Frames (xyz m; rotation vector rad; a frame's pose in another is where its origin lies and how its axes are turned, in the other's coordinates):
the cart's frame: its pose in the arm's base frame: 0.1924 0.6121 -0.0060 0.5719 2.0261 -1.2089
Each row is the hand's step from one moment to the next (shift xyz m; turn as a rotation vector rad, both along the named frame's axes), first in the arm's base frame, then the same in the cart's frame.
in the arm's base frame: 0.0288 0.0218 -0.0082 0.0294 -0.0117 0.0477
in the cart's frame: -0.0124 0.0342 -0.0068 -0.0555 -0.0132 0.0051
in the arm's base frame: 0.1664 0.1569 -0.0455 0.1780 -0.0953 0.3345
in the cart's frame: -0.0723 0.2112 -0.0675 -0.3707 -0.1175 0.0377
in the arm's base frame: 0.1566 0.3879 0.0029 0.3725 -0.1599 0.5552
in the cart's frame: -0.0979 0.2847 -0.2905 -0.6661 -0.1441 0.0903
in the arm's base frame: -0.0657 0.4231 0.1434 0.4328 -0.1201 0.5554
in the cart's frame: -0.0566 0.0710 -0.4423 -0.7052 -0.0852 0.0756
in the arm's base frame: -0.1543 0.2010 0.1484 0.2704 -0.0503 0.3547
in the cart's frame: -0.0062 -0.0951 -0.2778 -0.4459 -0.0461 0.0229
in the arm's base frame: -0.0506 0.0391 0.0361 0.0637 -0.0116 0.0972
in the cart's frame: 0.0069 -0.0365 -0.0634 -0.1153 -0.0186 0.0008
